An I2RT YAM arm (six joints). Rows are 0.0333 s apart.
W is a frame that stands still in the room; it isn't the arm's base.
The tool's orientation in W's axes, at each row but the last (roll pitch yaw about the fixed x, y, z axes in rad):
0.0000, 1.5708, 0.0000
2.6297, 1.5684, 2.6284
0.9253, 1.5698, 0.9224
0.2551, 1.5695, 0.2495
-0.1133, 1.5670, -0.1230
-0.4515, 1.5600, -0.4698
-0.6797, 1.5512, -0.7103
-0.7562, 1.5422, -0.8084
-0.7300, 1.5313, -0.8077
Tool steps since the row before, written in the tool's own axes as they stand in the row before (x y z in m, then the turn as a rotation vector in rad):
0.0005, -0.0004, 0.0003, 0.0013, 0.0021, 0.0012
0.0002, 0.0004, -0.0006, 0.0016, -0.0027, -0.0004
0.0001, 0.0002, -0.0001, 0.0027, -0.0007, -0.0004
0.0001, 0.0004, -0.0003, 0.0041, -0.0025, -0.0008
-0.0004, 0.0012, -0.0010, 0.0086, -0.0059, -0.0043
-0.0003, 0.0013, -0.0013, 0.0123, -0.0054, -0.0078
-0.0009, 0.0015, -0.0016, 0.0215, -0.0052, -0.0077
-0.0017, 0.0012, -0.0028, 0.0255, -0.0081, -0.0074
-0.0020, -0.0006, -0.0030, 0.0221, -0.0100, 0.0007
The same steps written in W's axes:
0.0003, -0.0004, -0.0005, 0.0012, 0.0021, -0.0013
-0.0006, 0.0004, -0.0002, -0.0004, -0.0027, -0.0016
-0.0001, 0.0002, -0.0001, -0.0004, -0.0007, -0.0027
-0.0003, 0.0004, -0.0001, -0.0008, -0.0025, -0.0041
-0.0010, 0.0012, 0.0004, -0.0043, -0.0059, -0.0086
-0.0013, 0.0013, 0.0003, -0.0078, -0.0053, -0.0123
-0.0016, 0.0016, 0.0009, -0.0075, -0.0052, -0.0215
-0.0028, 0.0014, 0.0016, -0.0073, -0.0082, -0.0255
-0.0031, -0.0003, 0.0019, 0.0005, -0.0107, -0.0218

